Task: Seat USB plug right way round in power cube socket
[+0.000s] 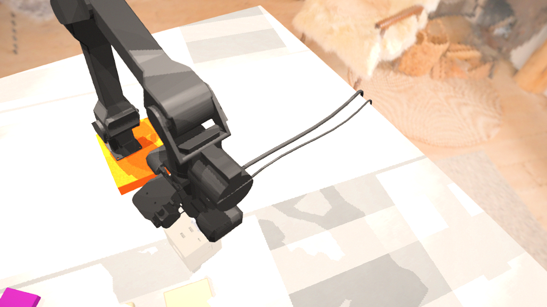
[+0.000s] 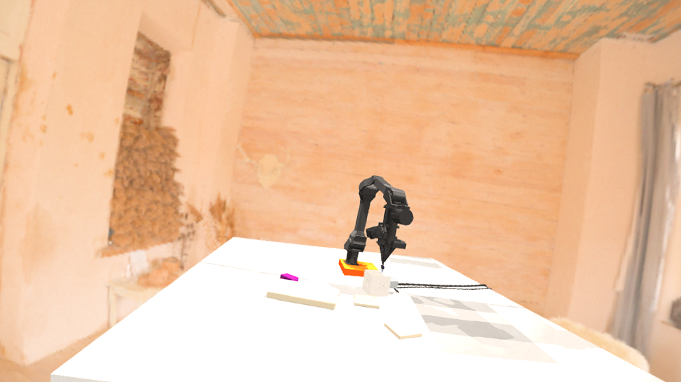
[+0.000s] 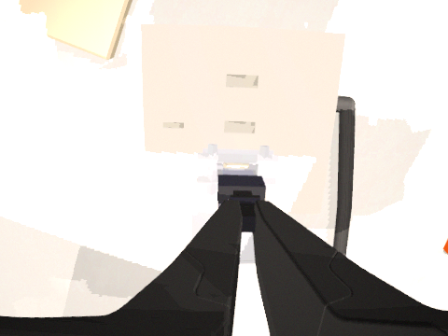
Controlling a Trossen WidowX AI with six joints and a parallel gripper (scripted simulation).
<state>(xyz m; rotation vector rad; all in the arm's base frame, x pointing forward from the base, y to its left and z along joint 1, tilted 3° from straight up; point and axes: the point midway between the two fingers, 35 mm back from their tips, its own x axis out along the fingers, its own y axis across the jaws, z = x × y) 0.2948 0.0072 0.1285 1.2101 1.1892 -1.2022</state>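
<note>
The dark USB plug lies 10 mm below my gripper tip. Also, from my gripper tip: large pale slab 40 mm ahead, 290 mm to the right, 110 mm below; then magenta block 110 mm behind, 330 mm to the right, 110 mm below.
</note>
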